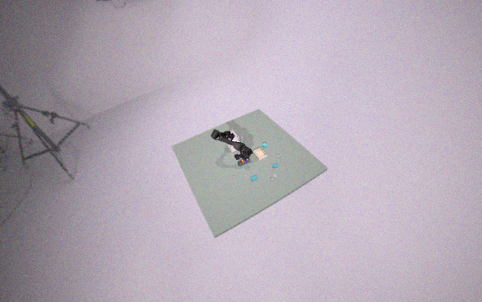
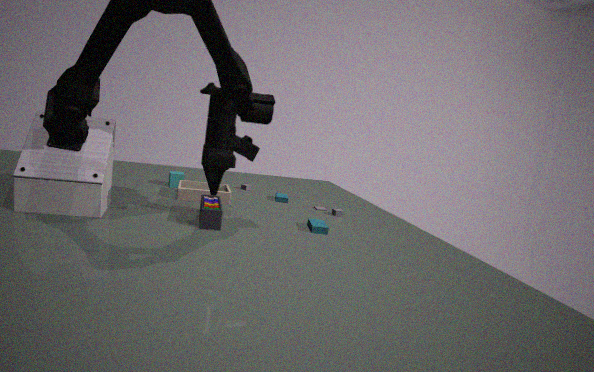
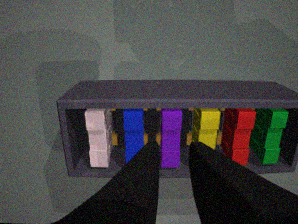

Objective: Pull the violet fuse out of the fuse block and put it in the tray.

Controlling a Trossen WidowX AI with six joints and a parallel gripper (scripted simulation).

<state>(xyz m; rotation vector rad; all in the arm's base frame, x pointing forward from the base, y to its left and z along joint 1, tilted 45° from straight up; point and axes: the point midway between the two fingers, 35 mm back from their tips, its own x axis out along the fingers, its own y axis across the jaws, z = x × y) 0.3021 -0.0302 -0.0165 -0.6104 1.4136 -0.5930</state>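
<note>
Now: the violet fuse 3 cm below my gripper tip. The rest, counted from my gripper tip: white fuse: 3 cm to the left, 3 cm below; blue fuse: 3 cm below, 2 cm to the left; yellow fuse: 3 cm below, 2 cm to the right.
</note>
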